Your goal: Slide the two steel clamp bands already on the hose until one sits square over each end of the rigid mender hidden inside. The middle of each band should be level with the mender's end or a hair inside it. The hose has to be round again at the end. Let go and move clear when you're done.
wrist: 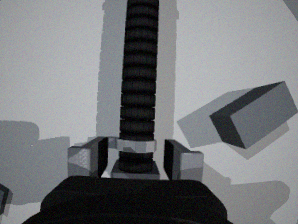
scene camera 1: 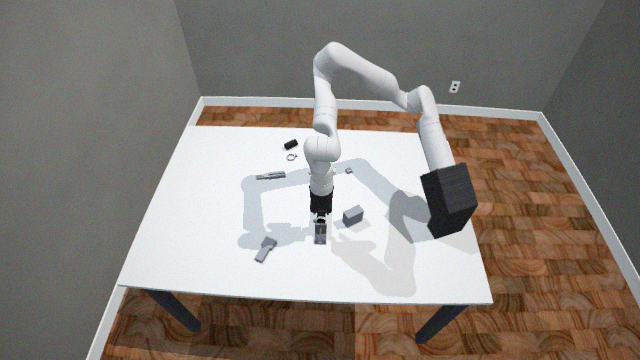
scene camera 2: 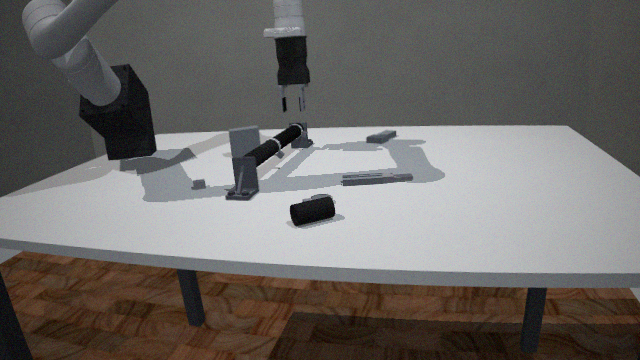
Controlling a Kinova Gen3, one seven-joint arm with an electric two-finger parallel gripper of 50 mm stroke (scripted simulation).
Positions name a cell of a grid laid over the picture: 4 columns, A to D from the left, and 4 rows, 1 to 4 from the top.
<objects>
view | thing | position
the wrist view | my gripper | B3
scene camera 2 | my gripper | B2
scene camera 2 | grey block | B2
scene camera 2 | short black hose piece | B3
</objects>
